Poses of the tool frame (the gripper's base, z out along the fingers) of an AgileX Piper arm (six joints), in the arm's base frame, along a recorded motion.
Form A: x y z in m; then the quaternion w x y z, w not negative.
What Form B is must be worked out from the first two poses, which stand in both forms.
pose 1, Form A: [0.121, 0.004, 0.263, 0.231, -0.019, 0.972, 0.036]
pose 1, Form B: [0.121, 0.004, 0.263, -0.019, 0.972, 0.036, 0.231]
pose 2, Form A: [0.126, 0.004, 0.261, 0.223, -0.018, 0.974, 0.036]
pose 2, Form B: [0.126, 0.004, 0.261, -0.018, 0.974, 0.036, 0.223]
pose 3, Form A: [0.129, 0.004, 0.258, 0.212, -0.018, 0.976, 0.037]
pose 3, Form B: [0.129, 0.004, 0.258, -0.018, 0.976, 0.037, 0.212]
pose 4, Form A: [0.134, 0.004, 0.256, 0.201, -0.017, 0.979, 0.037]
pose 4, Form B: [0.134, 0.004, 0.256, -0.017, 0.979, 0.037, 0.201]
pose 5, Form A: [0.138, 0.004, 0.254, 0.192, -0.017, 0.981, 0.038]
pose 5, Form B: [0.138, 0.004, 0.254, -0.017, 0.981, 0.038, 0.192]
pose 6, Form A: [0.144, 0.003, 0.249, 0.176, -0.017, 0.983, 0.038]
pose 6, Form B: [0.144, 0.003, 0.249, -0.017, 0.983, 0.038, 0.176]
